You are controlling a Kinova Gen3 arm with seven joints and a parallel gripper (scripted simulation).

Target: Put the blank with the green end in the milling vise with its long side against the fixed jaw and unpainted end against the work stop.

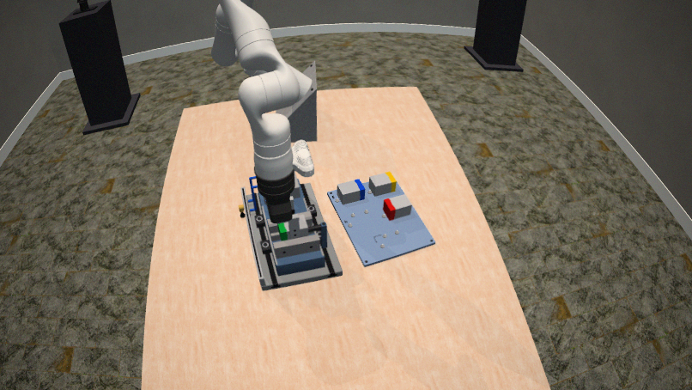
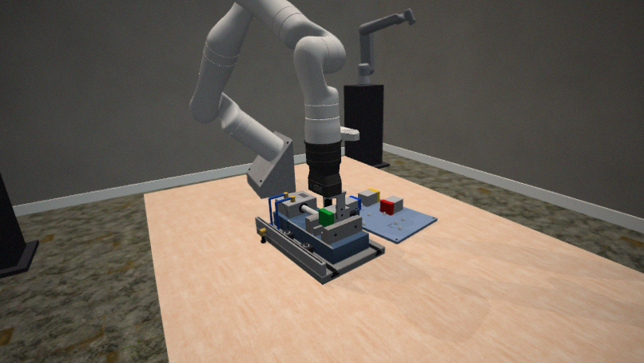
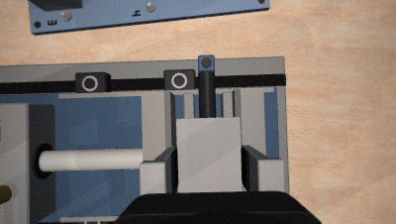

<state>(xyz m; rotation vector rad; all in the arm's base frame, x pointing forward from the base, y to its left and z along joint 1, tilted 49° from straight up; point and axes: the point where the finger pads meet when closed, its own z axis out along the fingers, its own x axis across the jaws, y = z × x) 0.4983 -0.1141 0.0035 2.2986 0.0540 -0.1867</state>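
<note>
My hand is 2 cm above the green-ended blank. Also, from my hand: vise ram (9 cm behind, 1 cm to the right, 4 cm below); then fixed jaw (3 cm ahead, 4 cm below); then black work stop rod (5 cm to the left, 3 cm below).
</note>
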